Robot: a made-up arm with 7 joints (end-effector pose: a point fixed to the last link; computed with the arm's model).
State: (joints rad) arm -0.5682 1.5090 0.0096 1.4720 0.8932 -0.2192 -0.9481
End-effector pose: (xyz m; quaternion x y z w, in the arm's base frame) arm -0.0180 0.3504 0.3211 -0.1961 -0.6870 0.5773 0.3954
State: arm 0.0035 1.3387 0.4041 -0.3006 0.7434 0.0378 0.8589
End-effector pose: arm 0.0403 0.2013 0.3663 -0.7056 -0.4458 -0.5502 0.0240
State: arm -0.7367 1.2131 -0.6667 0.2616 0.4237 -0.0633 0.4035
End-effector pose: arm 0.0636 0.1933 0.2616 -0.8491 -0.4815 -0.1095 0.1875
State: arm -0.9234 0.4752 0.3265 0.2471 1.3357 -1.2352 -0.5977
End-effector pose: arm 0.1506 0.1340 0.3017 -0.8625 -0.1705 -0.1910 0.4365
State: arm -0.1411 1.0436 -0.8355 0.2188 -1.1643 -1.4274 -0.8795
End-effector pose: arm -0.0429 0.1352 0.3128 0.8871 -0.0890 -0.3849 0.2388
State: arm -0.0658 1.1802 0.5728 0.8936 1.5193 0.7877 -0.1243
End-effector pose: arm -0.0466 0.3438 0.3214 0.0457 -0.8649 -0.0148 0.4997
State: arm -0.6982 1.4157 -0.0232 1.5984 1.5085 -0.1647 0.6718
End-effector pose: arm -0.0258 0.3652 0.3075 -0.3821 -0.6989 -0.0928 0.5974
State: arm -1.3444 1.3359 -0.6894 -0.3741 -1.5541 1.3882 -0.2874
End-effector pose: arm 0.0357 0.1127 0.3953 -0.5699 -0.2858 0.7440 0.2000
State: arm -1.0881 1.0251 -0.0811 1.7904 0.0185 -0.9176 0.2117
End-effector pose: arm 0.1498 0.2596 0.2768 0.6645 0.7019 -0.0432 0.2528
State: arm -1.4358 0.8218 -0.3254 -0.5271 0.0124 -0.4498 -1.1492
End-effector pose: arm 0.0648 0.0635 0.3648 -0.8536 0.1340 -0.3362 0.3746
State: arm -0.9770 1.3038 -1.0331 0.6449 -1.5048 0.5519 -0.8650
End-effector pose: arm 0.1022 0.1986 0.3303 0.4524 0.2572 -0.8318 0.1931
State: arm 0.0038 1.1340 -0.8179 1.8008 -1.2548 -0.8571 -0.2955
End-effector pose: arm -0.0952 0.3301 0.2988 -0.4755 -0.8326 0.2772 0.0618
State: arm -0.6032 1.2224 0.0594 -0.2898 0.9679 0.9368 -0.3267
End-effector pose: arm 0.0873 0.1969 0.3552 -0.5256 -0.8291 -0.1720 0.0820
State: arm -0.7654 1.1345 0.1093 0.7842 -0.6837 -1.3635 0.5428
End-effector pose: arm 0.1079 0.2151 0.3943 0.6373 0.2229 0.3649 0.6411
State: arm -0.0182 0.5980 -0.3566 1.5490 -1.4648 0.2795 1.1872
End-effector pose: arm -0.0890 0.2392 0.2030 -0.3641 0.9252 -0.1070 0.0067
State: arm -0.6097 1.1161 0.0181 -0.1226 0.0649 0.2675 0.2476
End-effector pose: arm 0.0791 0.1425 0.3467 0.7962 0.5809 0.0689 0.1541
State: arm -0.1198 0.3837 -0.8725 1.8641 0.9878 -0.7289 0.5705
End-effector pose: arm -0.2114 0.1921 0.2130 -0.6359 -0.2252 0.5421 0.5010
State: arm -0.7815 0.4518 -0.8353 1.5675 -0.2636 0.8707 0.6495
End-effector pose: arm 0.0411 0.1612 0.1531 -0.1768 -0.8902 0.2242 0.3549
